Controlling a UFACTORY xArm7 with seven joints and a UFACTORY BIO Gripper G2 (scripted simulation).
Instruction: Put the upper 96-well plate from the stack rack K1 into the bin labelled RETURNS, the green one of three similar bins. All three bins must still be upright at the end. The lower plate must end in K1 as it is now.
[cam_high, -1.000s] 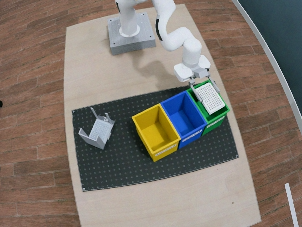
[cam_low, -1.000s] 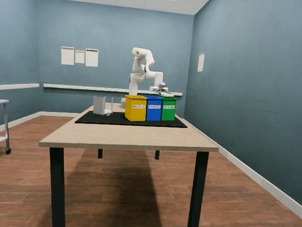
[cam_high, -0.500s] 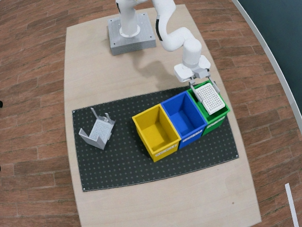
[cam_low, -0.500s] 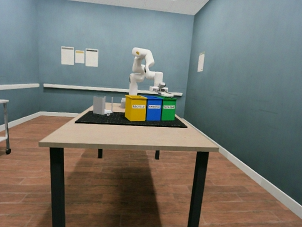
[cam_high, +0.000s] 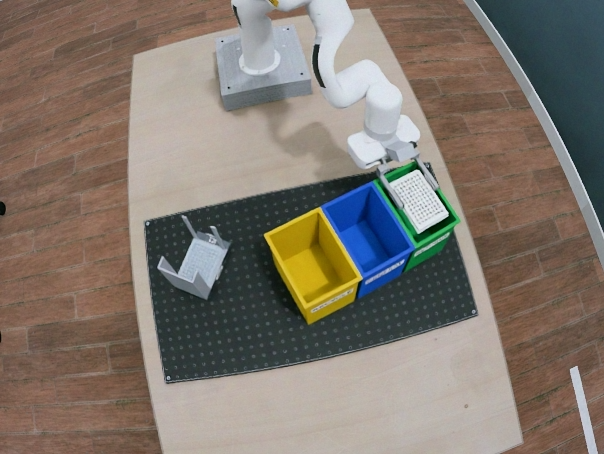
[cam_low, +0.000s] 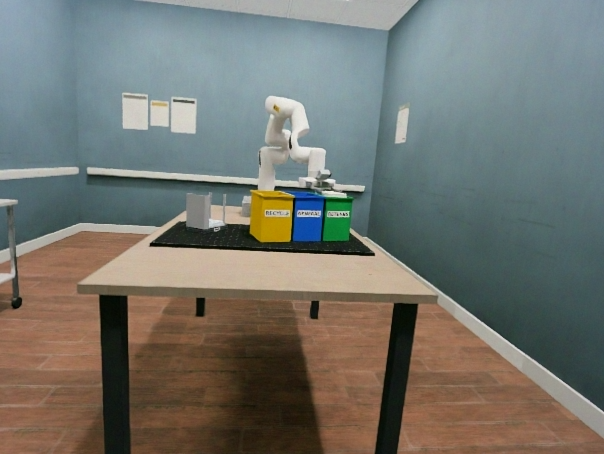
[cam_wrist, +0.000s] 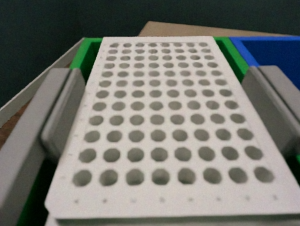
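The green returns bin lies 11 cm below my hand, 2 cm ahead of it and 1 cm to the left of it. Also, from my hand: yellow bin: 23 cm to the right, 13 cm ahead, 11 cm below; then blue bin: 11 cm to the right, 11 cm below, 8 cm ahead.
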